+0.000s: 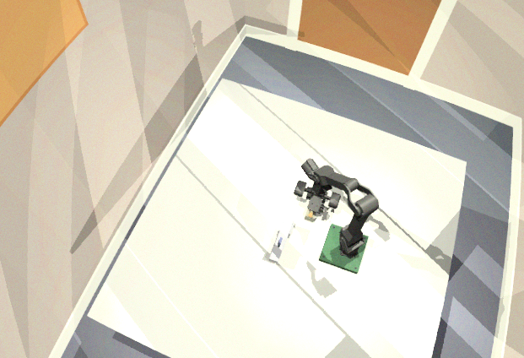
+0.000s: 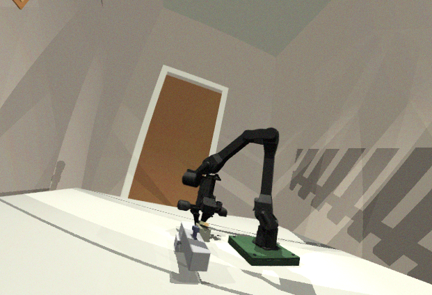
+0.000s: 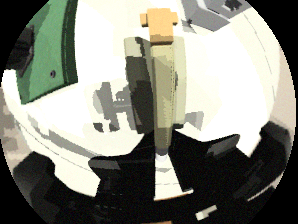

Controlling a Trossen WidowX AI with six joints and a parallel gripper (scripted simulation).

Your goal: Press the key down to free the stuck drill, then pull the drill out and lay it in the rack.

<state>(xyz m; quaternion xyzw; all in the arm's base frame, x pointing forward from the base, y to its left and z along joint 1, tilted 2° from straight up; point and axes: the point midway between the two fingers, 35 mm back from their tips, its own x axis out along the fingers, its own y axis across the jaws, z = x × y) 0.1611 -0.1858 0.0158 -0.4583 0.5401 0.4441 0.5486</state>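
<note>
Now: the drill 1 cm ahead of my gripper tip, 4 cm to the left of it and 4 cm above it. From my gripper tip the other things lie so: key 12 cm ahead, 23 cm to the left, 5 cm above; then grey block fixture 11 cm ahead, 20 cm to the left, 3 cm above.
</note>
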